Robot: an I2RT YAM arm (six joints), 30 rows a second.
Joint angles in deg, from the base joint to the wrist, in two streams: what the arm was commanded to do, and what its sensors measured. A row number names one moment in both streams.
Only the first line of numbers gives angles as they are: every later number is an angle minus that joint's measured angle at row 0.
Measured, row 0:
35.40 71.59 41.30 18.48 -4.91 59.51
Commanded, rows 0 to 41:
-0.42 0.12 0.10 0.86 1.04 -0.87
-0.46 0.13 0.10 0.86 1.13 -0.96
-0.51 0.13 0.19 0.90 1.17 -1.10
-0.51 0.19 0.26 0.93 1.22 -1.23
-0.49 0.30 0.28 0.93 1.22 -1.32
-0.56 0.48 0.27 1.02 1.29 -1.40
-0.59 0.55 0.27 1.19 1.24 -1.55
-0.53 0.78 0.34 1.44 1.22 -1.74
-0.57 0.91 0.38 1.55 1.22 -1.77
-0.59 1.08 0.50 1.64 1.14 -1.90
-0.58 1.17 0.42 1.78 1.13 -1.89
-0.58 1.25 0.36 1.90 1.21 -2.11
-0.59 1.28 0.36 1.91 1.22 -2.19
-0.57 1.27 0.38 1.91 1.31 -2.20
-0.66 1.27 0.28 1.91 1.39 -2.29
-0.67 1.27 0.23 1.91 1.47 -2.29
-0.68 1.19 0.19 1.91 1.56 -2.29
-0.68 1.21 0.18 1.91 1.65 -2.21
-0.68 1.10 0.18 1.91 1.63 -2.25
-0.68 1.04 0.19 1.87 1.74 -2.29
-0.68 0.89 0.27 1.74 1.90 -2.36
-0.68 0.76 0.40 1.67 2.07 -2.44
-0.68 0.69 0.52 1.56 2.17 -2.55
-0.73 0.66 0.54 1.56 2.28 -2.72
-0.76 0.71 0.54 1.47 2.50 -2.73
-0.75 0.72 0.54 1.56 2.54 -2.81
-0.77 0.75 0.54 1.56 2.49 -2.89
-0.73 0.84 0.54 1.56 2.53 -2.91
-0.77 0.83 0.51 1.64 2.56 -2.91
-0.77 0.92 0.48 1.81 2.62 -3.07
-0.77 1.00 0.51 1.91 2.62 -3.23
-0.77 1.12 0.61 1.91 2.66 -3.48
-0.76 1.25 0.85 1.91 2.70 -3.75
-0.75 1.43 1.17 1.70 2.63 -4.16
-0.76 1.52 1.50 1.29 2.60 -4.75
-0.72 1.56 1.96 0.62 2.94 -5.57
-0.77 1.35 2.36 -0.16 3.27 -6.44
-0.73 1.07 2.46 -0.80 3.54 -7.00
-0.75 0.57 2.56 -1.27 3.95 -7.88
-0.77 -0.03 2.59 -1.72 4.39 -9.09
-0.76 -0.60 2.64 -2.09 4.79 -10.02
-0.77 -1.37 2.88 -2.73 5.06 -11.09
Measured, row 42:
-0.51 0.59 1.07 -0.98 2.69 -7.04
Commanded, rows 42 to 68:
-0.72 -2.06 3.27 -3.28 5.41 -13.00
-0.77 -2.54 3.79 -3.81 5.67 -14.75
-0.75 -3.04 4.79 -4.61 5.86 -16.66
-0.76 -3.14 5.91 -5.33 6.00 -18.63
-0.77 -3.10 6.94 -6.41 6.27 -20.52
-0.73 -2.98 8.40 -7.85 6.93 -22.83
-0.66 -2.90 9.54 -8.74 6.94 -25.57
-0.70 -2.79 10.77 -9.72 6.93 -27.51
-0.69 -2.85 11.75 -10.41 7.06 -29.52
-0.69 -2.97 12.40 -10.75 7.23 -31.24
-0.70 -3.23 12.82 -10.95 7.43 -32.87
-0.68 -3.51 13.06 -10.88 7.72 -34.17
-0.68 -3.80 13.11 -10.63 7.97 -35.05
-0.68 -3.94 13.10 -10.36 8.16 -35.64
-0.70 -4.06 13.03 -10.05 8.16 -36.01
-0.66 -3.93 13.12 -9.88 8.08 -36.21
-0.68 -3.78 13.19 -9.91 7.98 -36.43
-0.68 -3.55 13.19 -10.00 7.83 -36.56
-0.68 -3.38 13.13 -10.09 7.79 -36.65
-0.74 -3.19 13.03 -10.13 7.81 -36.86
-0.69 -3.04 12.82 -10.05 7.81 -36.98
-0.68 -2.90 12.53 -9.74 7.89 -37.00
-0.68 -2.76 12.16 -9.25 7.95 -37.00
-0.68 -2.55 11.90 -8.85 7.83 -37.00
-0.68 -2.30 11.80 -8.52 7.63 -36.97
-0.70 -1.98 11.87 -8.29 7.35 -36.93
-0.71 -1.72 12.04 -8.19 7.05 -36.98
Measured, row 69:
-0.64 -2.45 12.41 -9.11 7.06 -35.72
